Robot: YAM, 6 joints.
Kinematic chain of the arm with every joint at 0, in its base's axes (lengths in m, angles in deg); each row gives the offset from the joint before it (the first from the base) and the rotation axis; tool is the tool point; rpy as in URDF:
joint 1: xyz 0 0 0.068 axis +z
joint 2: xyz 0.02 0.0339 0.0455 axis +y
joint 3: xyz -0.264 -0.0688 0 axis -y
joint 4: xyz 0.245 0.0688 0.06 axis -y
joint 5: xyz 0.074 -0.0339 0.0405 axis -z
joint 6: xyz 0.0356 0 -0.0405 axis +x
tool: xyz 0 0 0 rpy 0 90 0
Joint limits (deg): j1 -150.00..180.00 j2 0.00..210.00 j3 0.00..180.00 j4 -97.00..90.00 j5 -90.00..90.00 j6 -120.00..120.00
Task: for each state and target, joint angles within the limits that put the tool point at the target. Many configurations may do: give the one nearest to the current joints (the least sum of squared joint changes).
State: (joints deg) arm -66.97 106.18 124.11 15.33 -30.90 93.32
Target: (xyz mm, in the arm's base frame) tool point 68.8 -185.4 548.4
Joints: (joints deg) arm -75.55 63.96 88.42 -0.67 -34.91 93.32
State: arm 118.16 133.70 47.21 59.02 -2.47 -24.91
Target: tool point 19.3 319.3 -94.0
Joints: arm 86.65 151.09 46.67 55.26 1.00 -24.91
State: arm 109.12 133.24 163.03 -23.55 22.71 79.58
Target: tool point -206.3 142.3 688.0
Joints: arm 147.41 112.43 173.90 -8.54 14.25 79.58
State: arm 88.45 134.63 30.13 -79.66 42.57 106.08
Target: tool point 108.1 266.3 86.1
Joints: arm 73.09 122.84 66.01 -71.66 46.87 106.08
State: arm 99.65 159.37 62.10 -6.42 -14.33 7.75
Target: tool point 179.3 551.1 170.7
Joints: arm 71.31 143.57 114.74 10.65 -10.86 7.75
